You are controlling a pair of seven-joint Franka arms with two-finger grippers.
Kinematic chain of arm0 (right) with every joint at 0, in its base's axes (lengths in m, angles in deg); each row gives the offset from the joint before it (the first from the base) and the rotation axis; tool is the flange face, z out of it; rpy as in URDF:
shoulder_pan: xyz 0 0 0.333 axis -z
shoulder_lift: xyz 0 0 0 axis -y
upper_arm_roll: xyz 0 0 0.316 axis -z
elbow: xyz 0.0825 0 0 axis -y
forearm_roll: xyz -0.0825 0 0.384 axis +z
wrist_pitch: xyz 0 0 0 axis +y
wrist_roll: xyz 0.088 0 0 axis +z
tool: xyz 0 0 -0.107 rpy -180 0 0
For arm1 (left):
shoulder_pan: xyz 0 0 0.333 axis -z
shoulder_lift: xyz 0 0 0 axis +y
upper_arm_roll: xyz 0 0 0.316 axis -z
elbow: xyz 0.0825 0 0 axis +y
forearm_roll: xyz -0.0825 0 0.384 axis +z
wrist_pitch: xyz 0 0 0 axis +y
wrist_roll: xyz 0.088 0 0 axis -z
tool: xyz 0 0 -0.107 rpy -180 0 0
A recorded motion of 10 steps. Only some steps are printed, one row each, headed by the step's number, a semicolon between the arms.
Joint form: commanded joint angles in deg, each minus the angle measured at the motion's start. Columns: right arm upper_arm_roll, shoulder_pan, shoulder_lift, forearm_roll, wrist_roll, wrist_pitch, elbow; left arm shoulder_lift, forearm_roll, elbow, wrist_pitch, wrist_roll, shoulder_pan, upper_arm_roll.
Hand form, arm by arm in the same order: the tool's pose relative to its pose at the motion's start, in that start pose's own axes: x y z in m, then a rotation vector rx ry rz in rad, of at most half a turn. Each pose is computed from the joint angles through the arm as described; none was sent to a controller.
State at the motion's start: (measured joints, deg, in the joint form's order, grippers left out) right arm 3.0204 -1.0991 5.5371 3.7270 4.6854 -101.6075 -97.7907; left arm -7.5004 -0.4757 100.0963 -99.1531 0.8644 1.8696 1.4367
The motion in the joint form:
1: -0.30 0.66 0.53 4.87 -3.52 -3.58 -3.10; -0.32 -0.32 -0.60 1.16 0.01 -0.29 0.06
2: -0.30 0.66 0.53 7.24 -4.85 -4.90 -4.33; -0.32 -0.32 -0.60 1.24 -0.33 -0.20 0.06
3: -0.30 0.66 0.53 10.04 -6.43 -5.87 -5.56; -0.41 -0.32 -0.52 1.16 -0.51 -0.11 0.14
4: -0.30 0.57 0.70 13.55 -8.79 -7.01 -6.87; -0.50 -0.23 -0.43 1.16 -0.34 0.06 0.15
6: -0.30 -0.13 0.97 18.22 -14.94 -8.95 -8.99; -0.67 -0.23 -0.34 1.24 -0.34 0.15 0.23
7: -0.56 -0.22 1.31 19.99 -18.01 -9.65 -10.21; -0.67 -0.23 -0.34 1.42 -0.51 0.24 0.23
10: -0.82 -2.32 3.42 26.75 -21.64 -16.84 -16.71; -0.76 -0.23 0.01 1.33 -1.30 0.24 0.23
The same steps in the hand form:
1: -0.0009 -0.0021 0.0146 0.0794 0.0226 0.0919; -0.0026 -0.0014 -0.0064 -0.0049 -0.0041 -0.0045
2: -0.0008 -0.0043 0.0225 0.1185 0.0251 0.1296; -0.0028 -0.0006 -0.0062 -0.0051 -0.0055 -0.0088
3: -0.0014 -0.0071 0.0308 0.1647 0.0206 0.1750; -0.0031 0.0010 -0.0065 -0.0051 -0.0040 -0.0090
4: -0.0023 -0.0114 0.0375 0.2225 0.0177 0.2379; -0.0036 0.0026 -0.0067 -0.0039 -0.0040 -0.0027
6: -0.0040 -0.0216 0.0486 0.2997 0.0016 0.3694; -0.0045 0.0042 -0.0074 -0.0039 -0.0040 0.0003
7: -0.0066 -0.0262 0.0539 0.3277 -0.0129 0.4323; -0.0049 0.0050 -0.0071 -0.0041 -0.0072 -0.0011
10: -0.0180 -0.0467 0.0755 0.4304 0.0033 0.5432; -0.0056 0.0050 -0.0052 -0.0040 -0.0102 -0.0150

